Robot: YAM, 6 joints.
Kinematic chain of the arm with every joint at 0, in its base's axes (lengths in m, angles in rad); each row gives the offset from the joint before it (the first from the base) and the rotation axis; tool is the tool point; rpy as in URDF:
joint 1: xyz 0 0 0.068 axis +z
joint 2: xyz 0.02 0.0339 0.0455 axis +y
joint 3: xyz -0.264 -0.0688 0 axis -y
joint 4: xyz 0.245 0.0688 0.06 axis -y
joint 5: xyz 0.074 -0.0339 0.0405 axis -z
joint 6: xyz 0.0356 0 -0.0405 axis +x
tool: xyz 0 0 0 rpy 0 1.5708 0
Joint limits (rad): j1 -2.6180..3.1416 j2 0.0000..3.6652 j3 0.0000..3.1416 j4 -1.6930..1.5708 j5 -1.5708..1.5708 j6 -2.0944..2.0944
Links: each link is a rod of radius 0.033 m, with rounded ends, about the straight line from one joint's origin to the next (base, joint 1, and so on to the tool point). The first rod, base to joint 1, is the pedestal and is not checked.
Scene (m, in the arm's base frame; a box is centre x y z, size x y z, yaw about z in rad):
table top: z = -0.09
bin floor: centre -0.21 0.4 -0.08 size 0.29 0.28 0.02 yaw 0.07
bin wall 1: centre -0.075 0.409 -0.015 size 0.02 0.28 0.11 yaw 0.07
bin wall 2: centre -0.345 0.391 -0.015 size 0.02 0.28 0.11 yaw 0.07
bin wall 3: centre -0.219 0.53 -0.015 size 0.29 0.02 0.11 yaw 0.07
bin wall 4: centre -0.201 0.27 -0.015 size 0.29 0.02 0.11 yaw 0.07
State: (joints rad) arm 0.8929 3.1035 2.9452 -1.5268 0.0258 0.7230
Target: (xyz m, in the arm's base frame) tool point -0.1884 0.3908 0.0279
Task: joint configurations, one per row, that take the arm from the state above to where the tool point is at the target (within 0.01 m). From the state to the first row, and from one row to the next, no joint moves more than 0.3 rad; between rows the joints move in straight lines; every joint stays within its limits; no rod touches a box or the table.
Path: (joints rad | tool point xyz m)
1: 1.1735 2.9409 2.7540 -1.5684 0.0045 0.7230 | 0.1977 0.4707 0.0718
2: 1.4540 2.7782 2.5629 -1.6099 -0.0167 0.7230 | 0.0567 0.4881 0.1075
3: 1.7346 2.6156 2.3717 -1.6514 -0.0380 0.7230 | -0.0773 0.4592 0.1413
4: 2.0151 2.4529 2.1806 -1.6930 -0.0593 0.7230 | -0.1884 0.3908 0.1721
5: 2.0151 2.6331 2.1977 -1.6930 -0.0594 0.7230 | -0.1911 0.3964 0.1002
6: 2.0151 2.8132 2.2148 -1.6930 -0.0596 0.7230 | -0.1884 0.3908 0.0279

